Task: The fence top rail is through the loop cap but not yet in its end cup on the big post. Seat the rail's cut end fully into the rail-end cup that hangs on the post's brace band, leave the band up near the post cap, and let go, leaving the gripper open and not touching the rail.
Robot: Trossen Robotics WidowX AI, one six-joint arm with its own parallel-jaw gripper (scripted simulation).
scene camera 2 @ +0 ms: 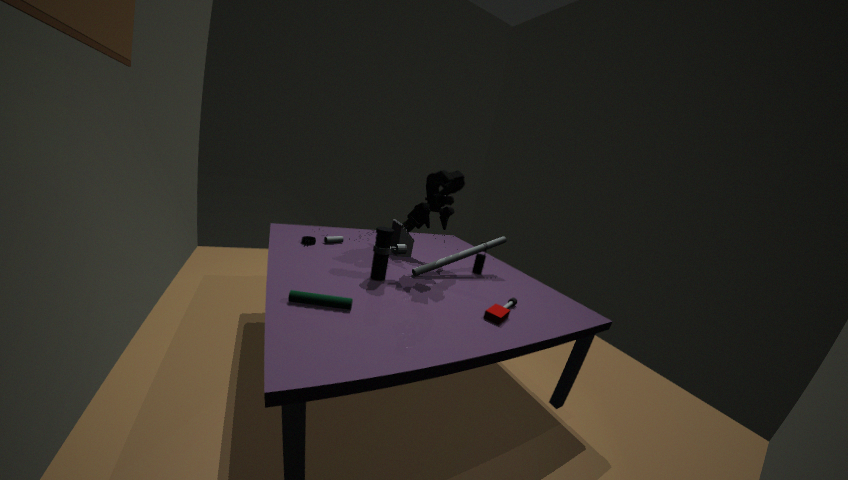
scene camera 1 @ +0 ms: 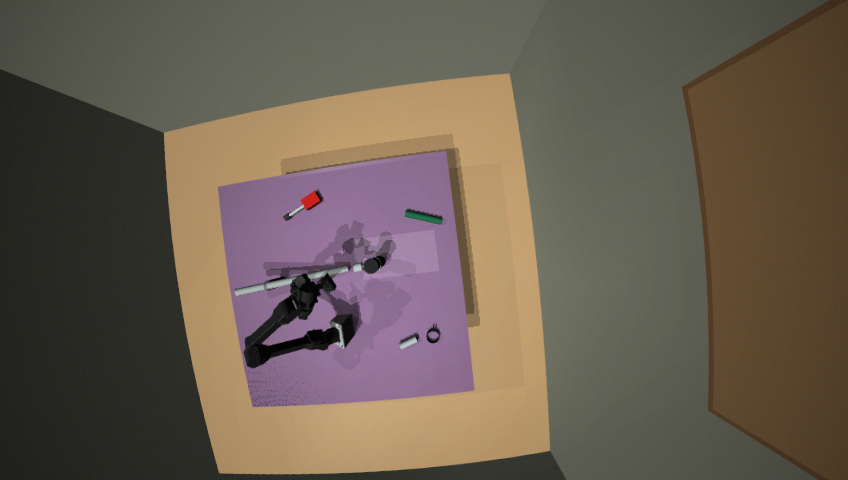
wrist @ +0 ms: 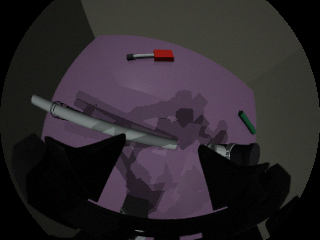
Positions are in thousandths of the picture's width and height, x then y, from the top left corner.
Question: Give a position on a top rail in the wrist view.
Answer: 345, 540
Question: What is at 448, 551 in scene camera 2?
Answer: A big dark post.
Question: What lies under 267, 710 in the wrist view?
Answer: The gripper.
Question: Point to a green cylinder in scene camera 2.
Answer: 381, 626
